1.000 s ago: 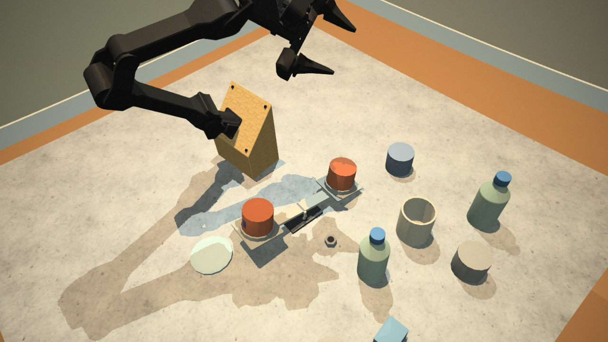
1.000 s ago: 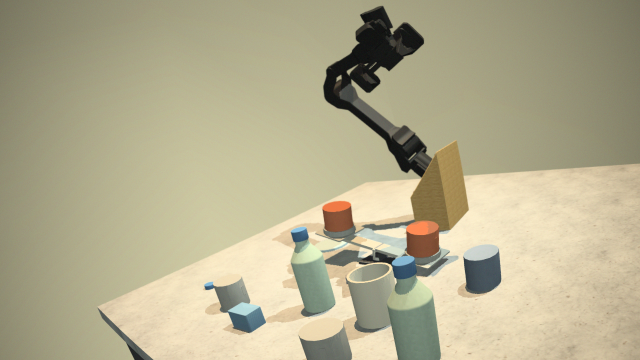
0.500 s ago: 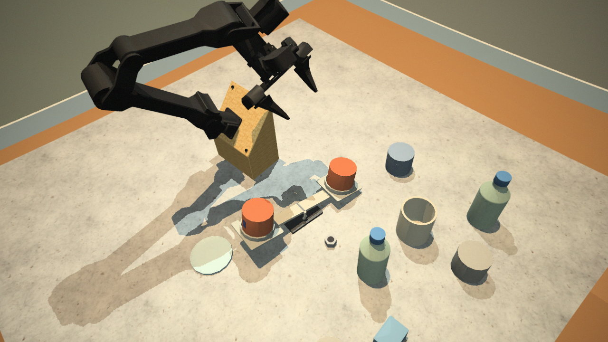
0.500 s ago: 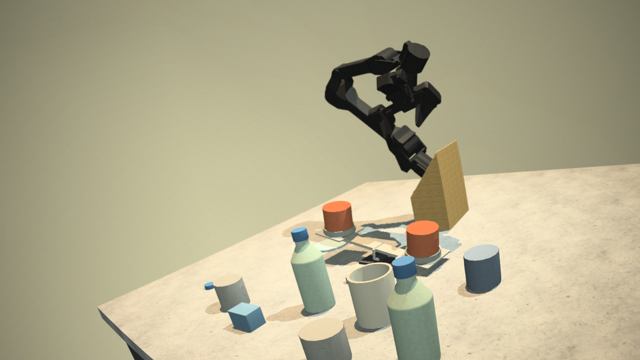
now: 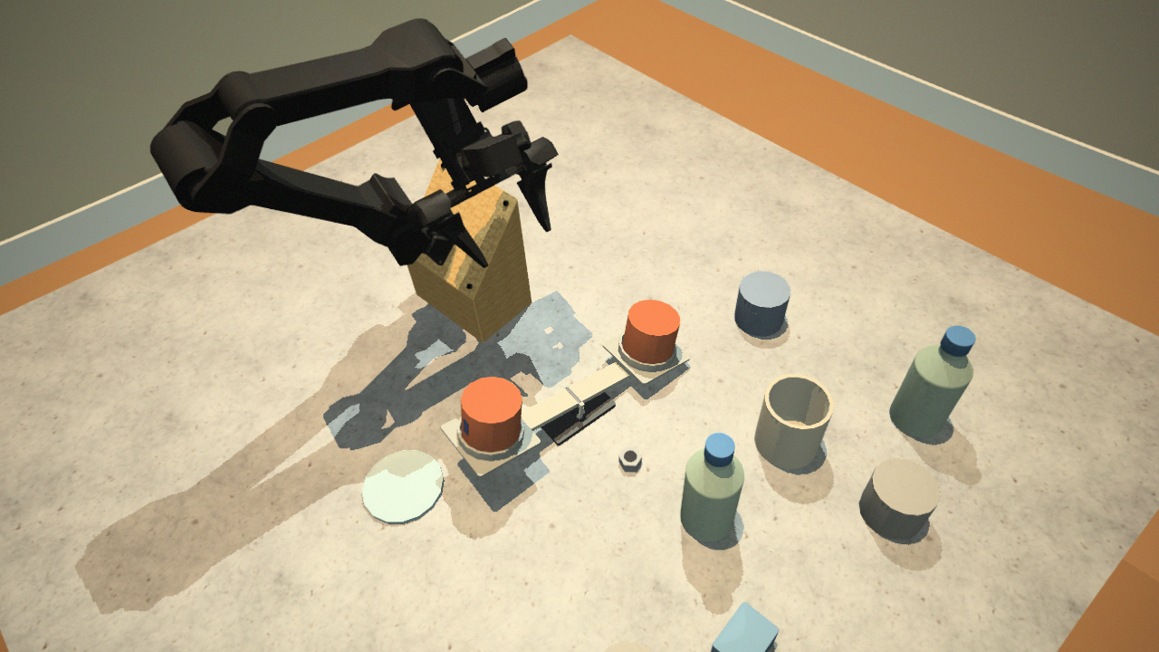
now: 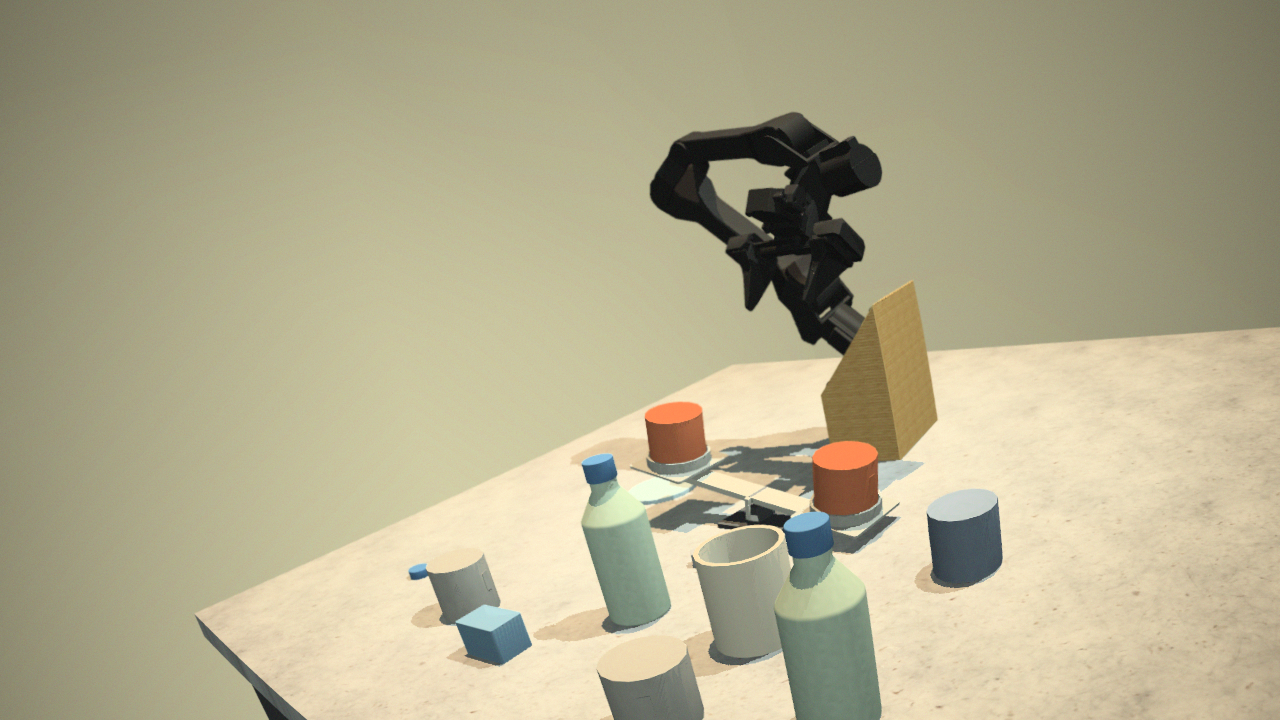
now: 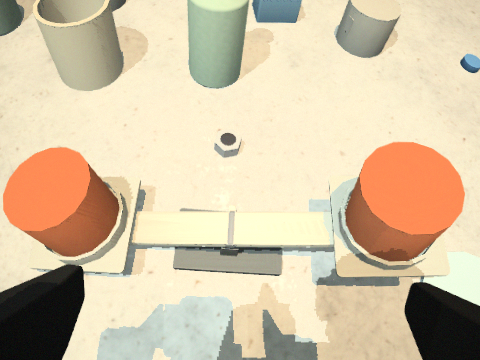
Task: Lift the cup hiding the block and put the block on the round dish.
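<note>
The pale green block lies 110 mm ahead of my gripper tip, 120 mm to the left of it and 190 mm below it. From my gripper tip the other things lie so: nut (200 mm ahead, 20 mm to the right, 230 mm below); blue-grey cylinder (180 mm ahead, 280 mm to the left, 200 mm below); pale green round dish (20 mm ahead, 240 mm to the right, 230 mm below).
</note>
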